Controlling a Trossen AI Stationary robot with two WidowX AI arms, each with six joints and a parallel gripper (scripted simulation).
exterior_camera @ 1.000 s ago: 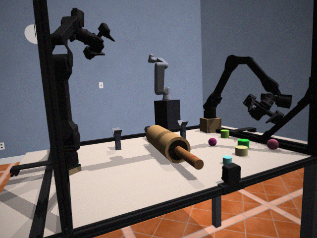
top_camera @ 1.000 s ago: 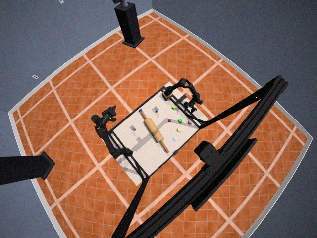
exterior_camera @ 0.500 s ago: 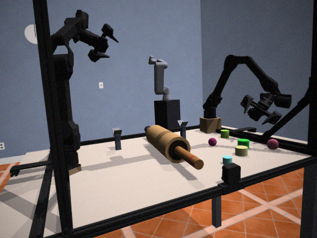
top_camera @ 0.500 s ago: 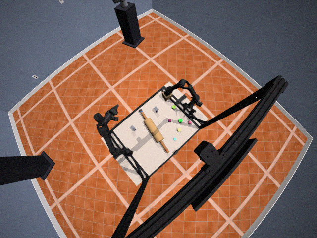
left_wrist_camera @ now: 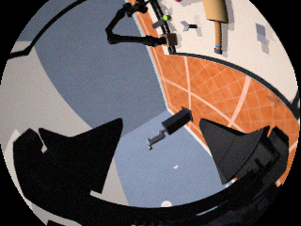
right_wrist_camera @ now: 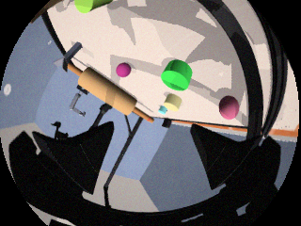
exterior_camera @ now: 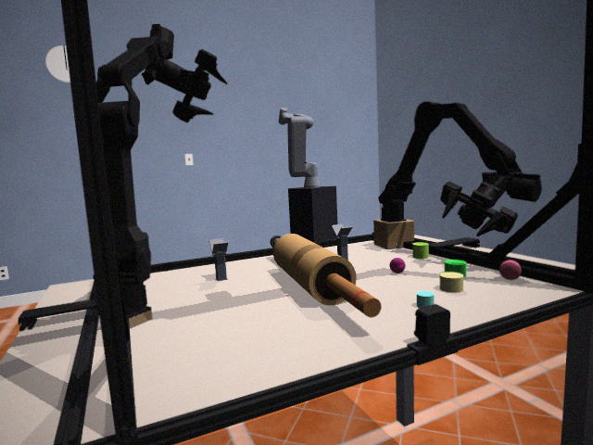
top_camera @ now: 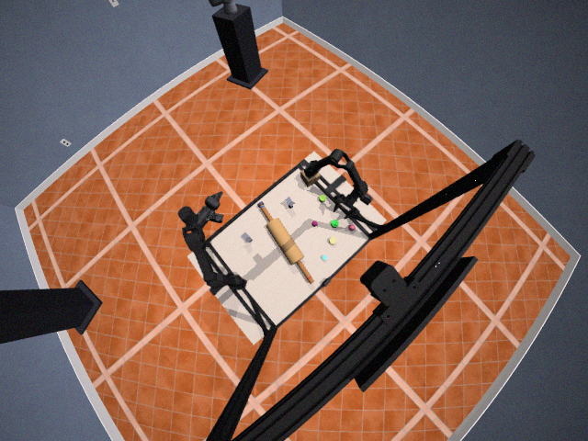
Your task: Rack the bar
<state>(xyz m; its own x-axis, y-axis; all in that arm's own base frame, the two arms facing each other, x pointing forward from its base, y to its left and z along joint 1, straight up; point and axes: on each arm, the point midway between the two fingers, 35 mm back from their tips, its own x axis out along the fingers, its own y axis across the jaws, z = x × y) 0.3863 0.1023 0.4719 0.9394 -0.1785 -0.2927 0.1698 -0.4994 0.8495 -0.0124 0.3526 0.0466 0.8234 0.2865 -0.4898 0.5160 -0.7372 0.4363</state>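
Right now the magenta ball is 12 cm ahead of my right hand, 13 cm to the left of it and 11 cm below it. Round my right hand: cyan cylinder 5 cm behind, 29 cm to the left, 12 cm below; then bar 23 cm ahead, 34 cm to the left, 8 cm below; then green cylinder 6 cm to the left, 12 cm below.
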